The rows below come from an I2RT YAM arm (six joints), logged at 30 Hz.
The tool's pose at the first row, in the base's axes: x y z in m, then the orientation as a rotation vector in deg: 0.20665, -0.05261, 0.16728, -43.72, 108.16, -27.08
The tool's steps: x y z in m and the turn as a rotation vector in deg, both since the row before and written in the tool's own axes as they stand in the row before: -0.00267, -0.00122, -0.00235, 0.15, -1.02, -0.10; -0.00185, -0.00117, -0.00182, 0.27, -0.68, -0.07; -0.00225, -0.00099, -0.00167, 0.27, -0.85, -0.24; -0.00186, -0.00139, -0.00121, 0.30, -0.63, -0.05; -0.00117, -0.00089, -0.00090, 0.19, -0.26, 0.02; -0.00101, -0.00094, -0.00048, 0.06, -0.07, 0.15; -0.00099, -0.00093, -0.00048, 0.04, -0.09, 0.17; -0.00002, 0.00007, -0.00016, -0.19, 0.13, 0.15; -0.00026, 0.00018, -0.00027, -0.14, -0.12, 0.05; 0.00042, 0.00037, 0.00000, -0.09, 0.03, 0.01; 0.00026, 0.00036, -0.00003, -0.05, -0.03, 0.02; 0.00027, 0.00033, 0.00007, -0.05, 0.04, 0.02; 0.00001, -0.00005, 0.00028, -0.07, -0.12, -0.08; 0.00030, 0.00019, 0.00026, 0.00, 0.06, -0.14
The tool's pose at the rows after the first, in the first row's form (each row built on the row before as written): 0.20567, -0.05168, 0.17079, -43.83, 107.13, -26.81; 0.20487, -0.05129, 0.17349, -43.79, 106.38, -26.78; 0.20423, -0.05049, 0.17628, -43.93, 105.42, -26.78; 0.20399, -0.05024, 0.17887, -43.84, 104.71, -26.79; 0.20369, -0.05010, 0.18056, -43.72, 104.41, -26.83; 0.20375, -0.05009, 0.18202, -43.55, 104.37, -26.75; 0.20380, -0.05009, 0.18346, -43.37, 104.32, -26.63; 0.20364, -0.05003, 0.18349, -43.34, 104.55, -26.42; 0.20340, -0.04973, 0.18365, -43.40, 104.50, -26.21; 0.20320, -0.04975, 0.18313, -43.45, 104.56, -26.14; 0.20301, -0.04967, 0.18274, -43.47, 104.56, -26.07; 0.20292, -0.04961, 0.18232, -43.48, 104.62, -26.03; 0.20319, -0.04964, 0.18224, -43.62, 104.51, -25.97; 0.20331, -0.04970, 0.18182, -43.75, 104.52, -26.09
